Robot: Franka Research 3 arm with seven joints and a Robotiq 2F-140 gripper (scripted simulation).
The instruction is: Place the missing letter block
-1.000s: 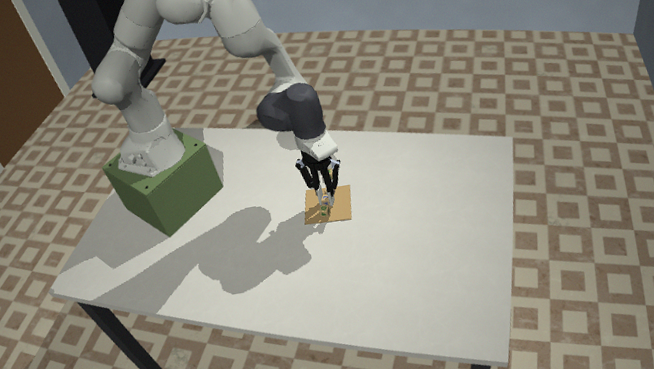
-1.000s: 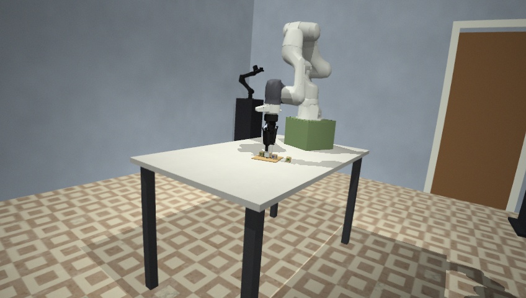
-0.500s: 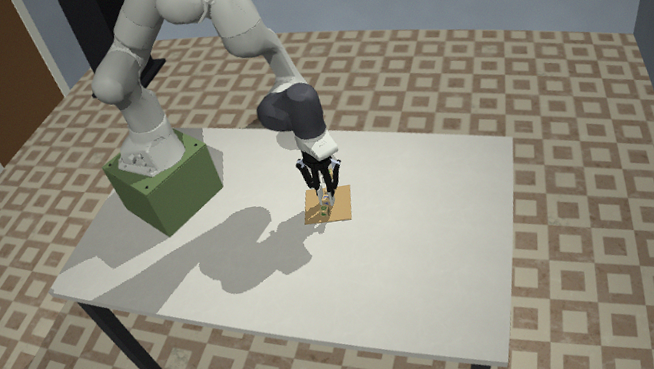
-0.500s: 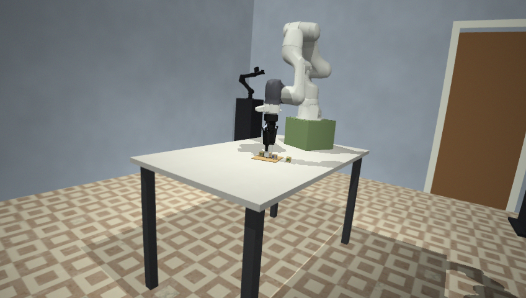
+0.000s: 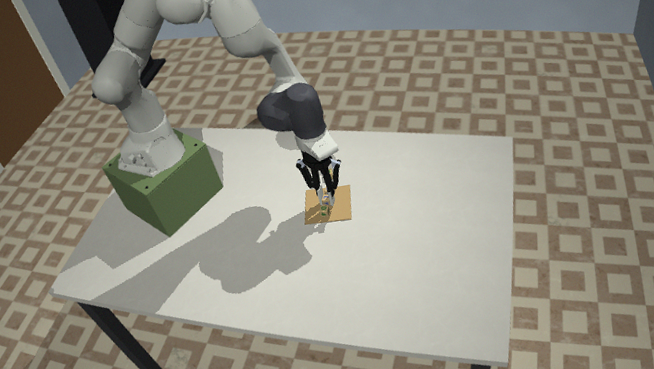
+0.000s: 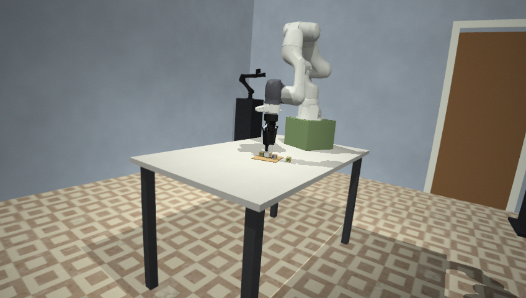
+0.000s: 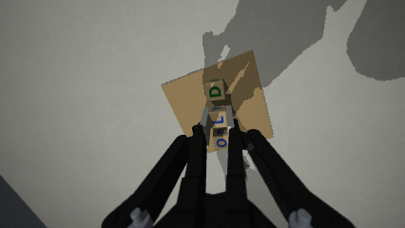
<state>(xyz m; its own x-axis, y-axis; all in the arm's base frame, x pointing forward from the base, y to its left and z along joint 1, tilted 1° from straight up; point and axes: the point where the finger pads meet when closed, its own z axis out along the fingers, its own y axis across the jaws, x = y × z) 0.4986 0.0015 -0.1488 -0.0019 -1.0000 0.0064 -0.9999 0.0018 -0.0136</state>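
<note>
Now: hand 4 cm above the tan mat.
</note>
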